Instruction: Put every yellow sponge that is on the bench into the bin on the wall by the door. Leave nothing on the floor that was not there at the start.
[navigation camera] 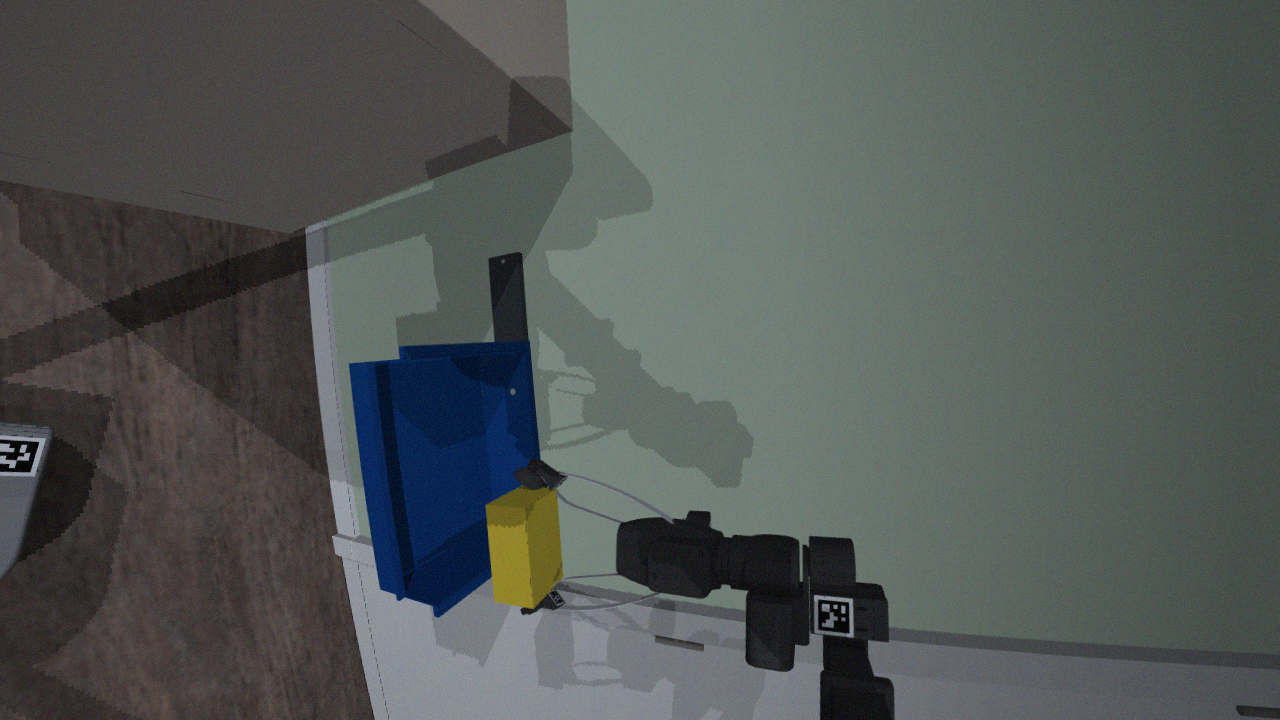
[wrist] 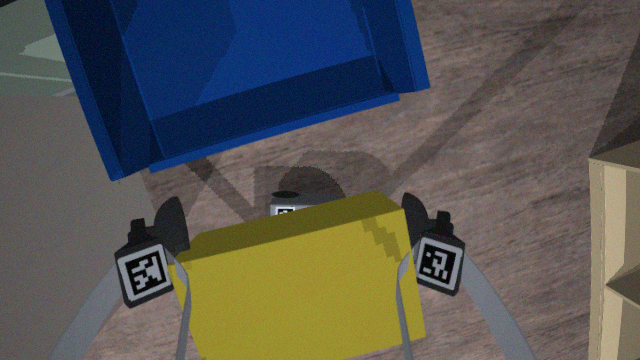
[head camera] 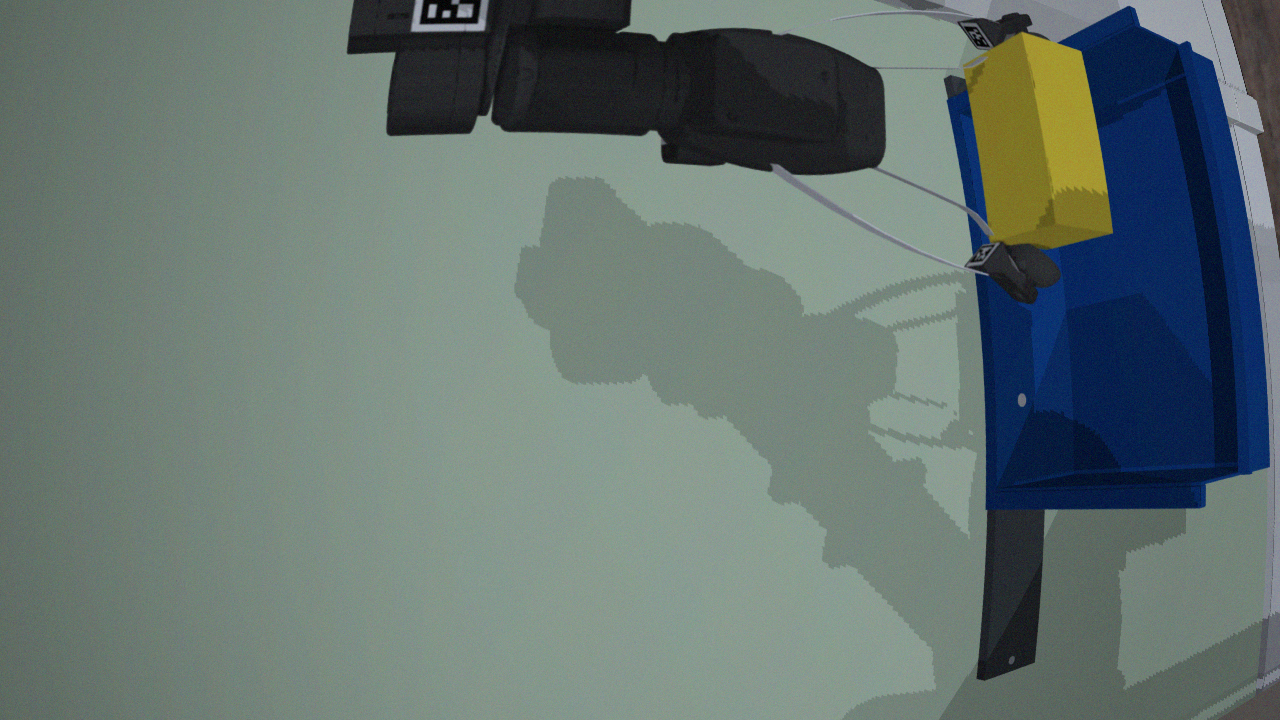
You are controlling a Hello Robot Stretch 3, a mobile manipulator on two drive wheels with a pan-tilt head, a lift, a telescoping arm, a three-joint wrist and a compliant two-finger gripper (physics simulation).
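Frame: origin at the robot's base, x ahead, y left, z up, level; metres.
Where they show: gripper, fingertip midpoint: (wrist: 292,220).
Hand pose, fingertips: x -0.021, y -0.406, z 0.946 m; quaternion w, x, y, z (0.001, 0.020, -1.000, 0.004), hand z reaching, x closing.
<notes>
Things, the pixels of their centre, and the offset from my fingertips. "spot": a spot on its surface instead. Level surfaces: height alone.
- yellow sponge, body centre: (head camera: 1038,143) (wrist: 301,282) (navigation camera: 526,543) 0.005 m back, 0.021 m left, 0.032 m up
- blue bin, body centre: (head camera: 1122,358) (wrist: 185,43) (navigation camera: 454,416) 0.144 m ahead, 0.142 m right, 0.265 m down
- dark rail, surface spot: (head camera: 1011,591) (navigation camera: 509,298) spot: 0.386 m ahead, 0.207 m right, 0.231 m down
- wooden floor, its level: 0.946 m down
A yellow sponge (head camera: 1074,134) (navigation camera: 514,564) (wrist: 300,300) is a large block held between the two fingertips. My gripper (head camera: 1024,147) (navigation camera: 538,539) (wrist: 292,220) is shut on it, with one fingertip at each end. The blue bin (head camera: 1136,376) (navigation camera: 429,429) (wrist: 280,30) is open and mounted on the wall. In the head and navigation views the sponge overlaps the bin's edge at its door-side end. In the wrist view floor shows between the sponge and the bin. The exact height of the sponge against the rim is unclear. The bench does not show.
A dark rail (head camera: 1011,591) (navigation camera: 508,295) runs along the green wall (head camera: 447,537) (navigation camera: 984,268) from the bin. The white door surface (navigation camera: 483,689) is beside the bin. A pale wooden shelf edge (wrist: 597,250) stands at the right in the wrist view. Part of my base (navigation camera: 13,510) shows over the wooden floor (navigation camera: 223,537).
</notes>
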